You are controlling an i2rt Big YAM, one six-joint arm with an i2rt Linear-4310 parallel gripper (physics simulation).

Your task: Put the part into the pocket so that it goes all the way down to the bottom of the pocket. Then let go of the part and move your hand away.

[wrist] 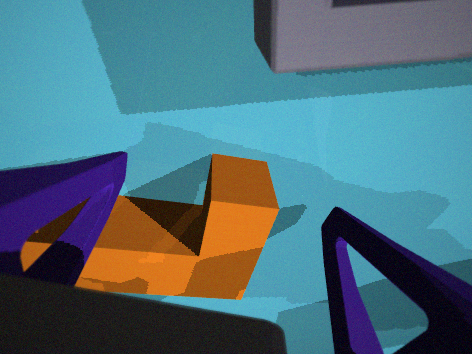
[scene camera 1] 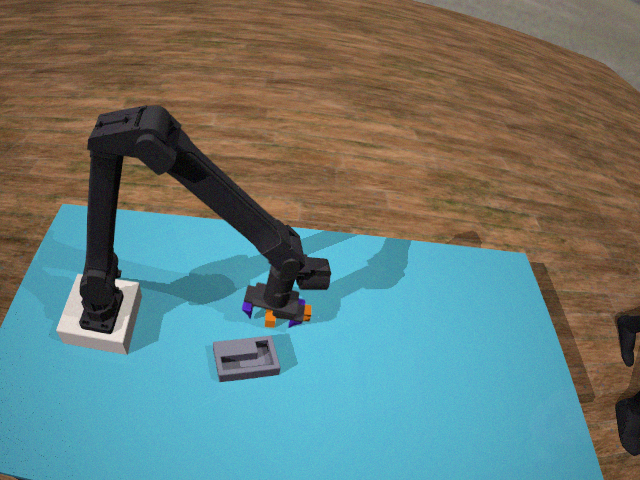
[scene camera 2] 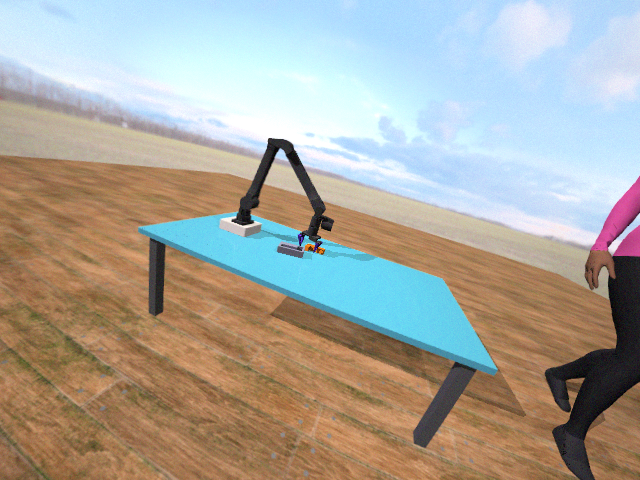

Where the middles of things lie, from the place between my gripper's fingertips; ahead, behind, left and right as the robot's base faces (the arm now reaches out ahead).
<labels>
Now: hand 40 mm short of the orange L-shaped block (wrist: 147, 246), 20 mm to the right of it and 10 mm below it. The rest, counted from my hand: grey pocket block (scene camera 1: 248, 358) 120 mm to the right, 50 mm behind, 10 mm above.
</labels>
